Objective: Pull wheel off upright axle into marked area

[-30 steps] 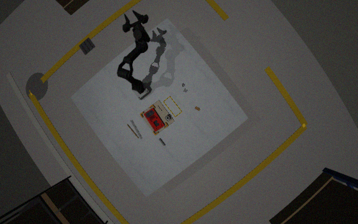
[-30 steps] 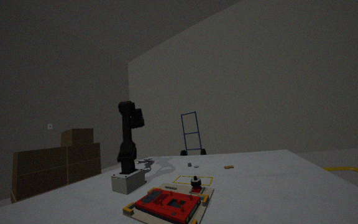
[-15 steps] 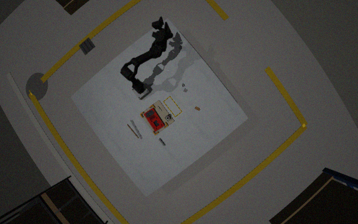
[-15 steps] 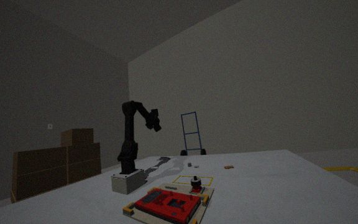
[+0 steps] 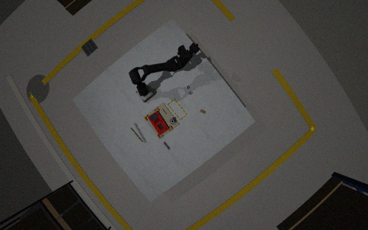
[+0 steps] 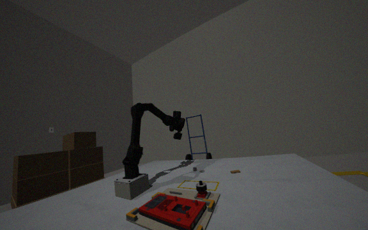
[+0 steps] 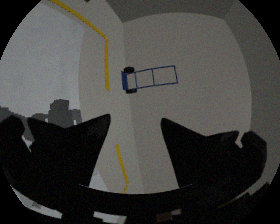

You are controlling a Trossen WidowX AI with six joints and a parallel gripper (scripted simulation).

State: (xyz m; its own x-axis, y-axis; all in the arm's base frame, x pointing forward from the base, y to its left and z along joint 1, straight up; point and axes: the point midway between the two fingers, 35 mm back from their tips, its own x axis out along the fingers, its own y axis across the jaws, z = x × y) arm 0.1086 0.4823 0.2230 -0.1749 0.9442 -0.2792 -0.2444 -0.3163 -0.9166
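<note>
The dark wheel lies 26 cm ahead of my gripper tip, 53 cm to the right of it and 25 cm below it.
</note>
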